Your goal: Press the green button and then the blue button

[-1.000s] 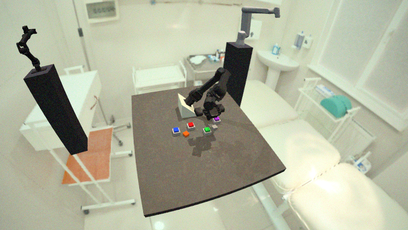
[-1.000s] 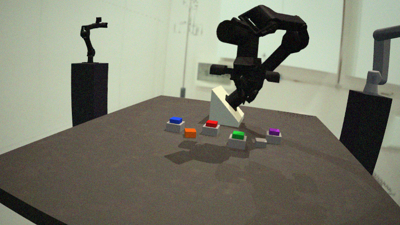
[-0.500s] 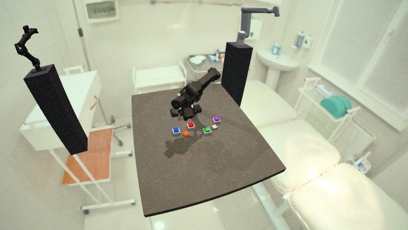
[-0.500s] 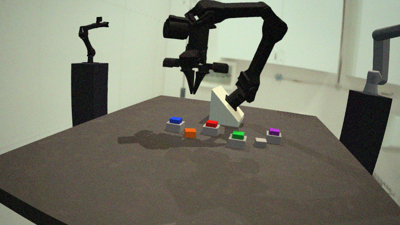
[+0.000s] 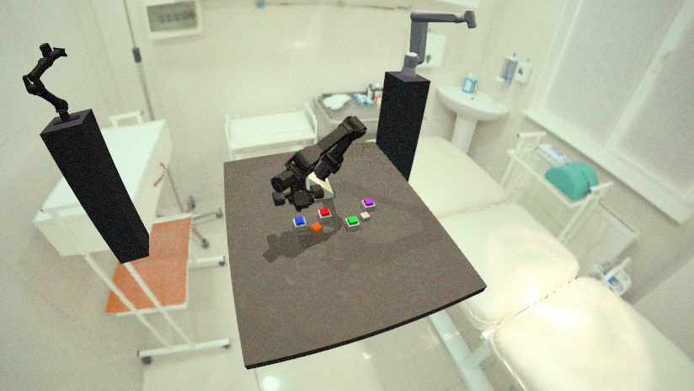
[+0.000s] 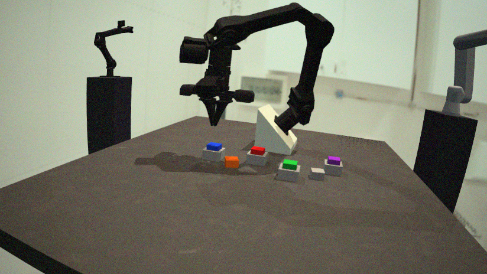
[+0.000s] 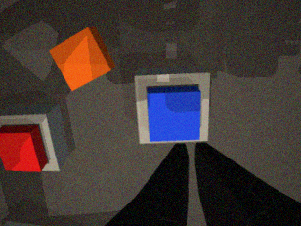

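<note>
Right now the blue button is 60 mm below my gripper tip. The rest, counted from my gripper tip: orange block: 40 mm ahead, 60 mm to the left, 80 mm below; then red button: 10 mm behind, 120 mm to the left, 60 mm below; then green button: 80 mm ahead, 200 mm to the left, 60 mm below.
</note>
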